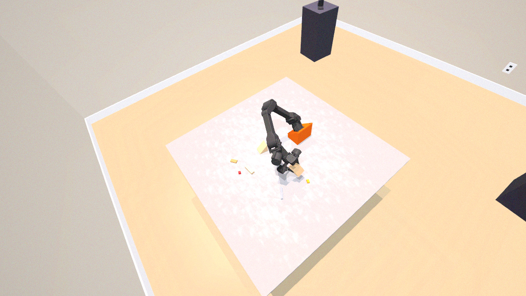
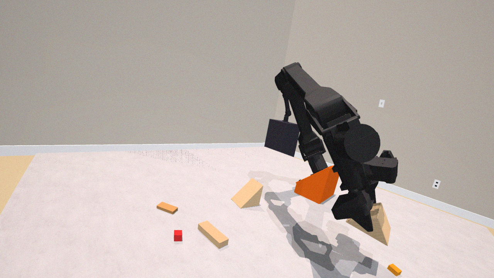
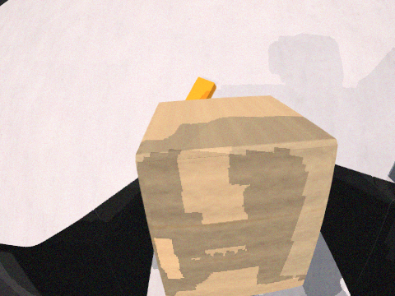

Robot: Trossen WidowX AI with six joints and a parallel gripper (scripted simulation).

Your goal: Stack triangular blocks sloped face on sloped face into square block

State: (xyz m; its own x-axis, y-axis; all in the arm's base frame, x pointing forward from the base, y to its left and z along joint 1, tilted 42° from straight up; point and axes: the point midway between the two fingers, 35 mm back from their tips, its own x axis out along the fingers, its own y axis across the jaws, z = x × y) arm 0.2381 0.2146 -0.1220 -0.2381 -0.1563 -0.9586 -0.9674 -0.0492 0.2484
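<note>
The small orange block is 4 cm behind my gripper tip, 8 cm to the left of it and 10 cm below it. Round my gripper tip: red cube (30 cm ahead, 25 cm to the right, 10 cm below); long tan block (23 cm ahead, 23 cm to the right, 10 cm below).
</note>
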